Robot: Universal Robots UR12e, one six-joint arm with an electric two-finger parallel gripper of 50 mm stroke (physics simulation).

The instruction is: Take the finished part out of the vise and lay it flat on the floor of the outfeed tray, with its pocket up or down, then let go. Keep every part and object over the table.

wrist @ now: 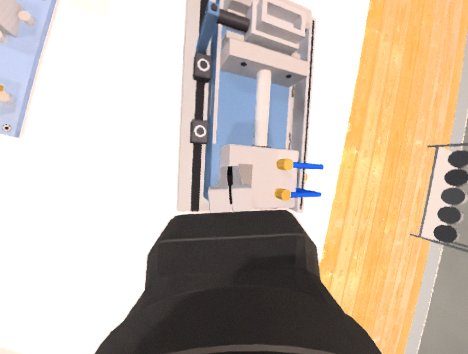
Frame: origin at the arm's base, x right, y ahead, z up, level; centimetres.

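Seen in the pictures: gripper, fingertip midpoint: (230,178).
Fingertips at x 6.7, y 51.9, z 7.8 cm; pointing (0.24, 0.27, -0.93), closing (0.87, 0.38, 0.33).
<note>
Offsets run from my fingertips to a thing's top centre. "spot": to the spot under its first point.
The vise {dx +2.6, dy +10.7, dz -2.4 cm} (292,62) runs up the middle of the wrist view, with a pale jaw, a white rod and blue bed. Beyond the jaw, near the top edge, a light grey block with a rectangular pocket {dx +0.1, dy +17.4, dz -0.8 cm} (304,21) faces up; it looks like the finished part. How deep it sits in the vise is unclear. My gripper (230,178) is shut and empty, its narrow fingertips together. They show over the left side of the pale block at the near end of the vise, well apart from the pocketed block. The outfeed tray cannot be told for certain in this view.
Two yellow fittings (284,164) (283,194) with blue stubs stick out right of the vise. A blue lever {spot: dx -6.4, dy +14.6, dz -5.0 cm} (207,30) and a dark cylinder {spot: dx -4.2, dy +15.4, dz -2.8 cm} (234,21) stand beside the pocketed block. A blue plate {spot: dx -22.8, dy +2.2, dz -11.4 cm} (22,85) shows at upper left, a rack with black round items (426,210) at right.
</note>
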